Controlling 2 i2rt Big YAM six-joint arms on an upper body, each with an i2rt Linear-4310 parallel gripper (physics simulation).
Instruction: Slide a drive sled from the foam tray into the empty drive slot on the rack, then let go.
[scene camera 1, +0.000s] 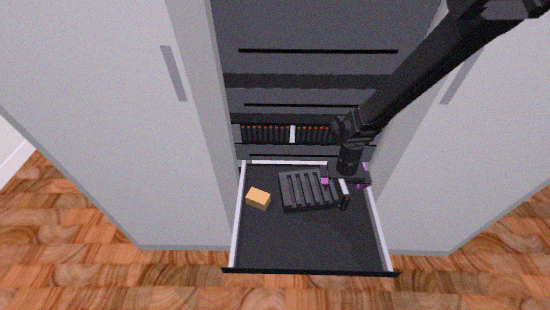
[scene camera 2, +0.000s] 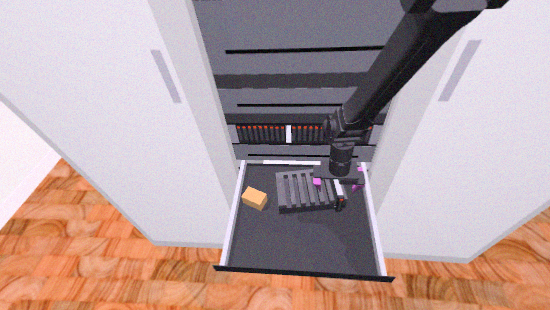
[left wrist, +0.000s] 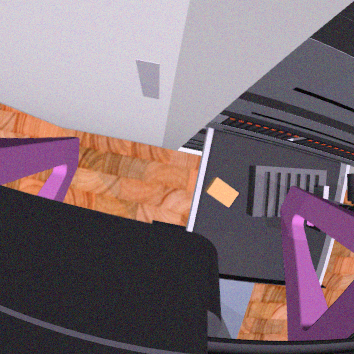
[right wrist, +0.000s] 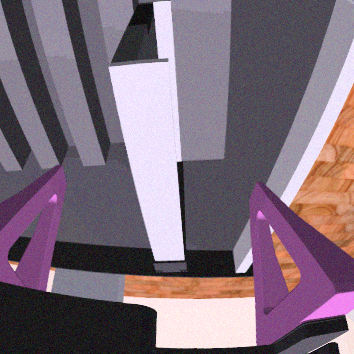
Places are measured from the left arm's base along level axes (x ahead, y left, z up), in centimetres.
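Pixels of known places: left gripper, fingertip midpoint: (left wrist: 185, 174); right gripper, fingertip midpoint: (scene camera 1: 340, 190) (scene camera 2: 336, 190) (right wrist: 158, 182).
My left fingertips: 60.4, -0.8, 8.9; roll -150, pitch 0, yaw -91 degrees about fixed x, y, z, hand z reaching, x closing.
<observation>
Behind a point stands the place of what it marks, as x, y, z.
A drive sled with a white top (scene camera 1: 343, 186) @[56.9, -43.1, -43.6] (scene camera 2: 338, 187) @[56.8, -43.1, -43.6] (right wrist: 145, 150) @[61.6, -42.2, -43.6] stands in the rightmost part of the slotted grey foam tray (scene camera 1: 284, 190) @[58.7, -25.3, -49.1] (scene camera 2: 281, 192) @[58.0, -25.8, -49.1] (left wrist: 253, 190) @[59.5, -24.2, -49.4] (right wrist: 202, 100) @[60.2, -44.7, -49.1]. My right gripper (scene camera 1: 342, 184) @[57.3, -42.8, -46.1] (scene camera 2: 336, 185) @[57.3, -42.8, -46.1] (right wrist: 158, 182) @[57.3, -42.8, -46.1] is open above the sled, one finger on each side, touching neither side in the right wrist view. My left gripper (left wrist: 185, 174) @[60.4, -0.8, 8.8] is open and empty, away from the tray. The rack (scene camera 1: 310, 30) @[72.7, -30.0, -4.0] (scene camera 2: 300, 30) @[72.7, -31.3, -4.2] holds a row of orange-tipped drives (scene camera 1: 265, 134) @[72.7, -18.8, -37.4] (scene camera 2: 260, 134) @[72.6, -18.5, -37.3]. A white upright strip (scene camera 1: 292, 134) @[76.7, -28.0, -41.2] (scene camera 2: 288, 134) @[76.6, -27.5, -41.2] interrupts that row; whether it marks the empty slot is unclear.
The tray sits in a pulled-out drawer (scene camera 1: 310, 272) @[34.8, -32.4, -53.0] (scene camera 2: 305, 274) @[34.8, -33.6, -53.4] (left wrist: 200, 185) @[58.0, -10.9, -51.3] with pale side walls. An orange-tan block (scene camera 1: 258, 197) @[56.8, -16.9, -50.6] (scene camera 2: 254, 197) @[56.7, -17.0, -50.6] (left wrist: 223, 192) @[57.5, -16.9, -50.6] lies left of the tray. Large pale cabinet panels flank the rack. My right arm hides part of the drive row.
</observation>
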